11 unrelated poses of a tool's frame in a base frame.
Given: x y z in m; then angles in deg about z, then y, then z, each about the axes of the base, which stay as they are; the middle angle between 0 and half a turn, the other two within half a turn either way.
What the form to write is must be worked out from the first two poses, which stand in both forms.
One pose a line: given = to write
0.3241 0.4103 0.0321 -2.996 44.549 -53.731 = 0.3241 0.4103 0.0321 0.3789 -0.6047 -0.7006 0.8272 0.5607 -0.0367
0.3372 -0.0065 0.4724 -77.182 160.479 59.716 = 0.3372 -0.0065 0.4724 0.7366 -0.6723 -0.0741 -0.6550 -0.6817 -0.3258
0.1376 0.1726 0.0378 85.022 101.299 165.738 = 0.1376 0.1726 0.0378 -0.2289 -0.9697 -0.0851 -0.2106 -0.0360 0.9769
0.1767 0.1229 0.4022 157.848 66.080 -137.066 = 0.1767 0.1229 0.4022 0.5318 -0.0203 0.8466 -0.5189 0.7822 0.3447
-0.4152 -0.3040 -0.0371 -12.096 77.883 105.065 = -0.4152 -0.3040 -0.0371 0.1490 0.2527 -0.9560 -0.9556 -0.2117 -0.2049
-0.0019 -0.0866 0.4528 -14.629 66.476 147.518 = -0.0019 -0.0866 0.4528 -0.1901 0.4204 -0.8872 -0.6047 -0.7621 -0.2316
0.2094 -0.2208 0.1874 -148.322 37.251 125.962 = 0.2094 -0.2208 0.1874 0.8229 -0.2399 0.5151 0.4433 0.8381 -0.3179
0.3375 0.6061 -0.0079 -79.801 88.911 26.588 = 0.3375 0.6061 -0.0079 0.4435 -0.8786 -0.1770 -0.0625 0.1667 -0.9840
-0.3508 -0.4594 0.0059 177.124 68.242 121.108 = -0.3508 -0.4594 0.0059 0.1483 -0.3429 0.9276 0.8647 0.5001 0.0466
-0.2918 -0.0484 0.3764 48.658 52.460 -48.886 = -0.2918 -0.0484 0.3764 0.8303 0.1904 -0.5238 0.1969 0.7790 0.5953
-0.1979 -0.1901 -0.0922 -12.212 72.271 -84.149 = -0.1979 -0.1901 -0.0922 -0.1801 -0.3176 -0.9310 0.9788 0.0356 -0.2015
